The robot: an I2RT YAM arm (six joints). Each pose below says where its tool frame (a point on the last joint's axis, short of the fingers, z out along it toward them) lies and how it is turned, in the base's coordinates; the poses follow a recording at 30 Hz.
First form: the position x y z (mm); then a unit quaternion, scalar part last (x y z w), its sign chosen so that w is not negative.
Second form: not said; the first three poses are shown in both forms.
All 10 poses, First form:
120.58 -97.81 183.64 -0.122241 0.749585 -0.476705 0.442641
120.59 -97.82 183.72 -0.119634 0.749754 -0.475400 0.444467
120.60 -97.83 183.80 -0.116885 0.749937 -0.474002 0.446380
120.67 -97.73 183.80 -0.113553 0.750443 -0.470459 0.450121
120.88 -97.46 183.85 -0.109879 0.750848 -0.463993 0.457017
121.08 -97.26 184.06 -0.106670 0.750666 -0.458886 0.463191
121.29 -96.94 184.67 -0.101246 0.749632 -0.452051 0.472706
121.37 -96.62 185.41 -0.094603 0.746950 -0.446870 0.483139
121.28 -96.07 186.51 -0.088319 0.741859 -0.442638 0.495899
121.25 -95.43 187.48 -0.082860 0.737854 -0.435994 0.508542
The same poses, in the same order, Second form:
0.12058 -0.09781 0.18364 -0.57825 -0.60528 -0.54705 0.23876 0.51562 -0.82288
0.12059 -0.09782 0.18372 -0.57627 -0.60199 -0.55273 0.24321 0.51936 -0.81921
0.12060 -0.09783 0.18380 -0.57417 -0.59848 -0.55871 0.24786 0.52332 -0.81529
0.12067 -0.09773 0.18380 -0.56899 -0.59396 -0.56874 0.25310 0.53155 -0.80833
0.12088 -0.09746 0.18385 -0.55812 -0.58911 -0.58433 0.25910 0.54527 -0.79721
0.12108 -0.09726 0.18406 -0.54815 -0.58525 -0.59750 0.26496 0.55609 -0.78776
0.12129 -0.09694 0.18467 -0.53260 -0.57917 -0.61717 0.27558 0.57080 -0.77346
0.12137 -0.09662 0.18541 -0.51525 -0.57313 -0.63721 0.29047 0.58272 -0.75899
0.12128 -0.09607 0.18651 -0.49257 -0.57005 -0.65759 0.30797 0.59254 -0.74435
0.12125 -0.09543 0.18748 -0.46904 -0.56572 -0.67821 0.32117 0.60609 -0.72768

